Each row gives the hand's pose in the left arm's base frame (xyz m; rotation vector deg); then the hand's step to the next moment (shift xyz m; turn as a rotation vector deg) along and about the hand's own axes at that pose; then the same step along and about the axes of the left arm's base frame.
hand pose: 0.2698 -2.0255 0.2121 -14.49 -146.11 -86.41
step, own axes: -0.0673 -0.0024 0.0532 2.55 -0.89 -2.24
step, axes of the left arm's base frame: 0.0618 0.0415 -0.0427 -2.55 -2.24 0.89
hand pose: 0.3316 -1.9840 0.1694 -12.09 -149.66 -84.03
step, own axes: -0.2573 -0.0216 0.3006 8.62 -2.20 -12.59
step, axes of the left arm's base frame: 0.2326 0.2320 -0.2216 -8.22 -11.43 6.28
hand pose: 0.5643 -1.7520 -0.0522 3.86 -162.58 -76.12
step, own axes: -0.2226 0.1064 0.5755 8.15 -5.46 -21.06
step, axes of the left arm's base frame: 0.2041 0.5192 -0.2844 -7.42 -20.00 9.21
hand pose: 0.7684 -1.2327 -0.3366 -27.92 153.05 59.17
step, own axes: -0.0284 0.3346 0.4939 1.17 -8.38 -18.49
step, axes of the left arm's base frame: -0.0553 0.5767 -0.1451 0.37 -18.73 7.90
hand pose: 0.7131 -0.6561 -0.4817 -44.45 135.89 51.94
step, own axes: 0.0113 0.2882 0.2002 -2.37 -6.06 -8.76
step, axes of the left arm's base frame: -0.1499 0.3172 -0.0136 3.65 -9.20 4.60
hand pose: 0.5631 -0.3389 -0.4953 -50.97 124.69 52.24
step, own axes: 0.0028 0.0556 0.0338 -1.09 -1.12 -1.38
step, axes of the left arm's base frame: -0.0349 0.0550 -0.0015 1.12 -1.29 1.19
